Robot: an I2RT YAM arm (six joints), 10 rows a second.
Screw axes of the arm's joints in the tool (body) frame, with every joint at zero. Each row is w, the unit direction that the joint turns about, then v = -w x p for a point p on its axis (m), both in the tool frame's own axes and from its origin. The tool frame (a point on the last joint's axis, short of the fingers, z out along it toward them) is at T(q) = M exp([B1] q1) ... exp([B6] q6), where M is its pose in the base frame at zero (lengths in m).
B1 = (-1, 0, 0, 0, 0.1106, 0)
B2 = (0, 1, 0, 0.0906, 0, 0.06)
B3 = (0, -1, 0, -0.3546, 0, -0.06)
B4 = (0, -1, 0, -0.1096, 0, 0)
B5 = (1, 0, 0, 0, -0.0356, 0)
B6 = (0, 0, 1, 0, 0, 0)
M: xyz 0.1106 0 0.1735 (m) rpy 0 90 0 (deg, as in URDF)
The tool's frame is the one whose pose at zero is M.
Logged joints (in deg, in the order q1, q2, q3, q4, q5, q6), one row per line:
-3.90, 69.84, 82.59, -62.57, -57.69, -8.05
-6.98, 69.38, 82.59, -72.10, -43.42, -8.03
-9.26, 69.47, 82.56, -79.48, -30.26, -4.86
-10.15, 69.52, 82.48, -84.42, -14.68, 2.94
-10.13, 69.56, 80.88, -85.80, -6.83, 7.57
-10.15, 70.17, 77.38, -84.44, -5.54, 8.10
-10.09, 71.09, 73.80, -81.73, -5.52, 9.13
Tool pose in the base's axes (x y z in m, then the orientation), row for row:
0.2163, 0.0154, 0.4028, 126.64, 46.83, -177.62
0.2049, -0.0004, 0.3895, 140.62, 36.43, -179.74
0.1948, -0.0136, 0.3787, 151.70, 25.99, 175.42
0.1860, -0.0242, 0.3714, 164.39, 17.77, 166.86
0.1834, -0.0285, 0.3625, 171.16, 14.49, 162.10
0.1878, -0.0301, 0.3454, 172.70, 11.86, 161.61
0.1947, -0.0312, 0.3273, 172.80, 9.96, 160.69
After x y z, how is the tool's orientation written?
As angles about the fixed x, y, z axes (roll, pitch, yaw), in degrees.
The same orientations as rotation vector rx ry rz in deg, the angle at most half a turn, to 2 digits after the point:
-29.05, 121.32, 62.34
-16.38, 136.42, 48.93
-2.71, 149.37, 36.19
14.86, 158.92, 18.88
23.93, 162.34, 9.28
25.59, 165.00, 7.74
27.40, 166.57, 8.00

